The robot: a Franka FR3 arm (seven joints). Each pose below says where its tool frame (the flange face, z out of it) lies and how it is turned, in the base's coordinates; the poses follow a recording.
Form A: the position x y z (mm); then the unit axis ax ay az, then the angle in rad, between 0 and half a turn.
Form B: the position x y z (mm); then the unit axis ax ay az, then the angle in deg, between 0 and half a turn. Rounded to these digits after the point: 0 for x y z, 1 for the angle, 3 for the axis.
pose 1, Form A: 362 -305 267 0.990 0.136 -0.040 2.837
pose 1, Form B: 362 -305 267 0.990 0.136 -0.040 162.5
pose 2, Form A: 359 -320 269 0.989 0.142 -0.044 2.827
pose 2, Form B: 359 -320 269 0.989 0.142 -0.044 162.0
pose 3, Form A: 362 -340 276 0.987 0.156 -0.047 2.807
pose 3, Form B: 362 -340 276 0.987 0.156 -0.047 160.8
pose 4, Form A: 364 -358 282 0.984 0.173 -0.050 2.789
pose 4, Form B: 364 -358 282 0.984 0.173 -0.050 159.8
